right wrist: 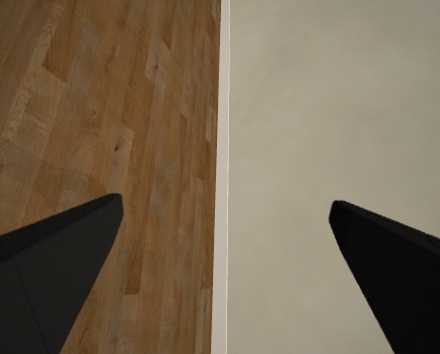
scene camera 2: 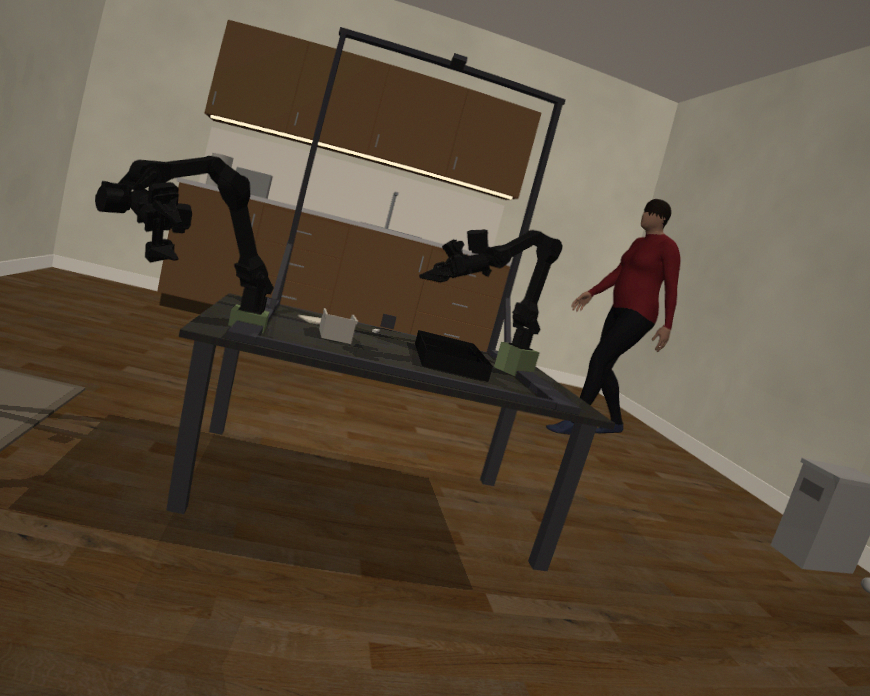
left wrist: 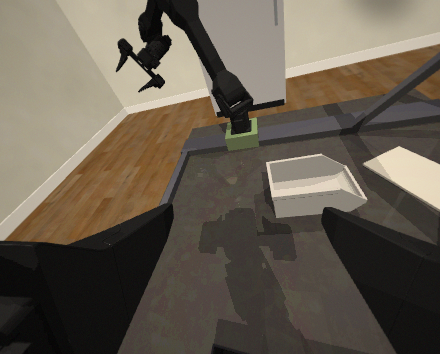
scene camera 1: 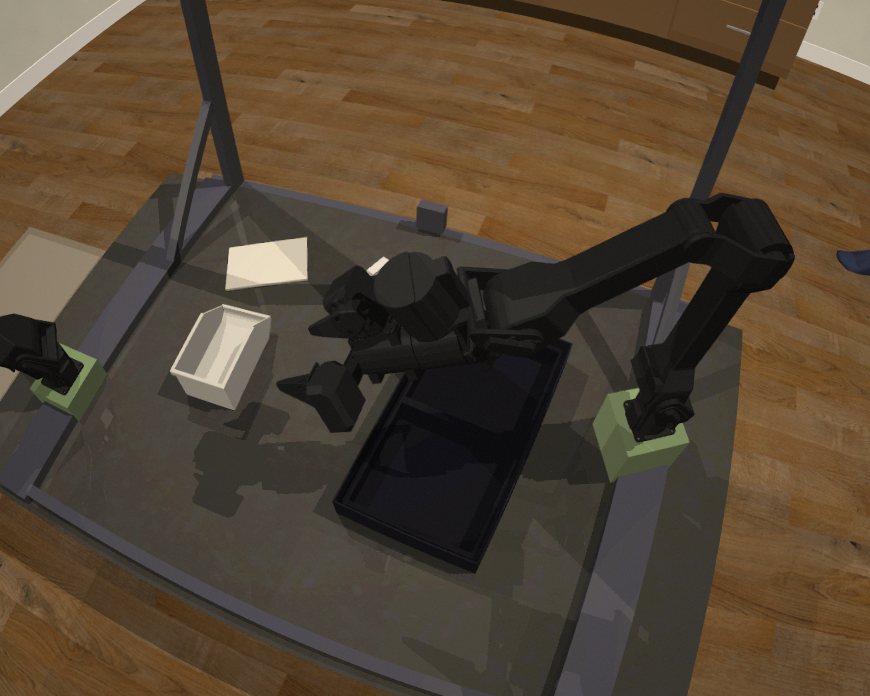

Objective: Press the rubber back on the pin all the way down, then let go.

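Pixels of known places: left gripper, fingertip midpoint: (scene camera 2: 423,274) (left wrist: 246,212) (scene camera 1: 294,357); right gripper, fingertip midpoint: (right wrist: 228,207) (scene camera 2: 177,241) (left wrist: 127,82); left arm's base, origin of the base link: (scene camera 2: 520,347) (scene camera 1: 649,418); right arm's base, origin of the base link: (scene camera 2: 251,310) (left wrist: 241,127) (scene camera 1: 62,374).
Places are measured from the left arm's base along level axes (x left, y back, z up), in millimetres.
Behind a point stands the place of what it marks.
Observation:
No pin or rubber back can be made out. A small white piece (scene camera 1: 377,266) @(z -85, x -401, y -329 mm) (scene camera 2: 376,330) @(z -86, x -395, y -331 mm) lies on the table behind my left gripper in scene camera 1, partly covered by the arm; I cannot tell what it is. My left gripper (scene camera 1: 296,357) @(z 169, x -69, y -451 mm) (scene camera 2: 426,275) @(z 169, x -69, y -451 mm) (left wrist: 246,212) @(z 169, x -69, y -451 mm) is open and empty, raised above the table between the white bin and the black tray. My right gripper (scene camera 2: 176,236) @(z 135, x 28, y -1224 mm) (left wrist: 127,82) @(z 135, x 28, y -1224 mm) (right wrist: 228,207) @(z 135, x 28, y -1224 mm) is open and empty, high up beyond the table's left side in scene camera 2. The left arm hides part of the table behind it in scene camera 1.
The black divided tray (scene camera 1: 408,560) (scene camera 2: 453,360) @(z -54, x 73, y -373 mm) lies partly under the left arm. An open white bin (scene camera 1: 217,388) @(z -24, x -164, y -596 mm) (scene camera 2: 338,329) @(z -56, x -184, y -629 mm) (left wrist: 305,204) @(z -55, x -214, y -561 mm) stands left of it. A flat cream panel (scene camera 1: 267,263) @(z -88, x -449, y -523 mm) (left wrist: 407,172) @(z -88, x -442, y -535 mm) lies behind the bin. Frame posts (scene camera 1: 210,94) @(z 158, x -668, y -596 mm) rise from the table's sides.

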